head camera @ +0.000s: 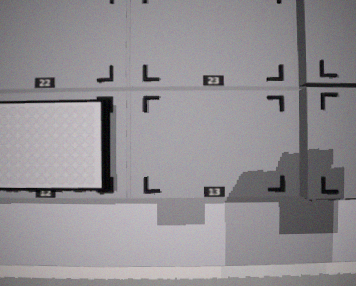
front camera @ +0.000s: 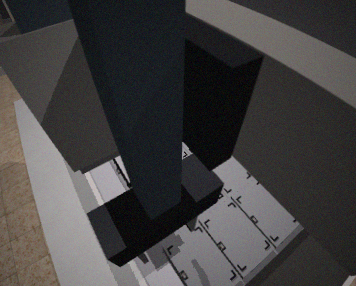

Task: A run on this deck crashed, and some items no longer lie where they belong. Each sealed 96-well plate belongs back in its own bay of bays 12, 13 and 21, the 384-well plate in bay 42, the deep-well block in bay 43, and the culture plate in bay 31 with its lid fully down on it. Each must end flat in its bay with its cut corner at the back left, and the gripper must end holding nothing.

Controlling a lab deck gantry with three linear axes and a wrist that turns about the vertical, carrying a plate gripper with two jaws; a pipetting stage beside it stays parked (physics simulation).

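Frame: origin at the robot's base, x left, y ahead, z down, level; centimetres.
Seen in the pictures: gripper, fingertip midpoint: (front camera: 165,238).
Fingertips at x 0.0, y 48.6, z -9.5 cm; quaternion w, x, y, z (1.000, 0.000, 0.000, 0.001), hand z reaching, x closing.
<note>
Offsets run from my fingertips to a thing's middle. "spot": to the spot under its first point. Level surfaces: height alone.
A sealed plate with a white, faintly patterned top and black sides {spot: dx +4.3, dy -24.5, dz +8.1 cm} (head camera: 50,145) lies flat in bay 12 at the left of the head view. Its left end is cut off by the view, so its back left corner cannot be seen. Part of what looks like this plate {dz +9.5 cm} (front camera: 106,182) shows left of the gripper in the front view. Bay 13 {spot: dx +4.5, dy -9.8, dz +9.5 cm} (head camera: 210,142) holds no plate. My gripper (front camera: 168,244) is seen steeply from above; its tips stand apart, open, with bare deck showing between them. Its body hides most of the jaws. The other plates, the deep-well block and the lid do not show.
Bays 22 {spot: dx +14.6, dy -25.8, dz +9.5 cm} (head camera: 45,40) and 23 {spot: dx +14.6, dy -9.4, dz +9.5 cm} (head camera: 212,37) lie behind, with corner marks. The parked pipetting stage (front camera: 215,105) stands behind the gripper's column (front camera: 140,100). A dark stepped shadow falls across bay 13's front right corner.
</note>
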